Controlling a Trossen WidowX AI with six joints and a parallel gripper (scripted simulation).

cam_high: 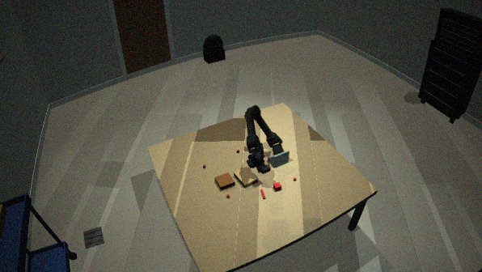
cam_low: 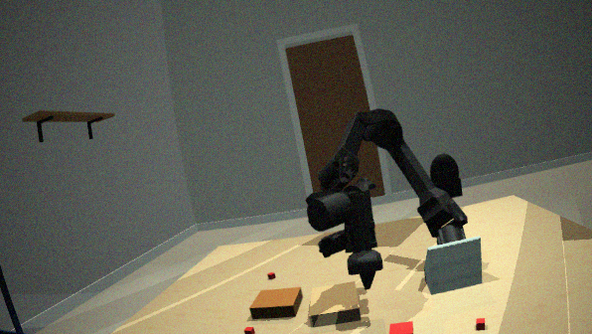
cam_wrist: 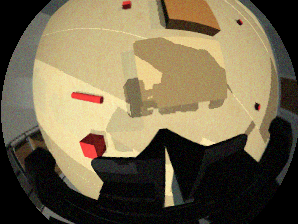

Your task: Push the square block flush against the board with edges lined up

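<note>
Right now my gripper tip is 8 cm short of the tan board, 5 cm above it and 4 cm to the left of it. From my gripper tip the other things lie so: red stick (14 cm to the left, 5 cm below, 4 cm ahead); then square block (22 cm ahead, 7 cm to the right, 5 cm below); then red cube (14 cm to the left, 6 cm behind, 4 cm below).
</note>
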